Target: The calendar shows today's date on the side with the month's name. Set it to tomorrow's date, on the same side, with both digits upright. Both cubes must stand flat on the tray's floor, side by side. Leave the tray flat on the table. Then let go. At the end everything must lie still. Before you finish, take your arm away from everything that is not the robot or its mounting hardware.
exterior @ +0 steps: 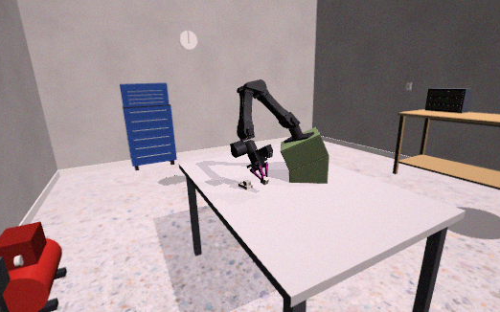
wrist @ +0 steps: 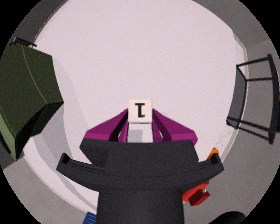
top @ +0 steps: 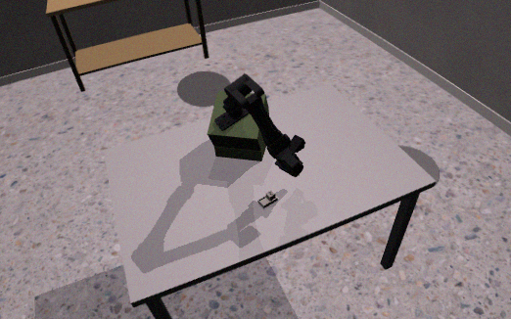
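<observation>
My gripper is now 1 cm above the white cube. From my hand the other things lie so: calendar tray 15 cm to the right, 8 cm below.
</observation>
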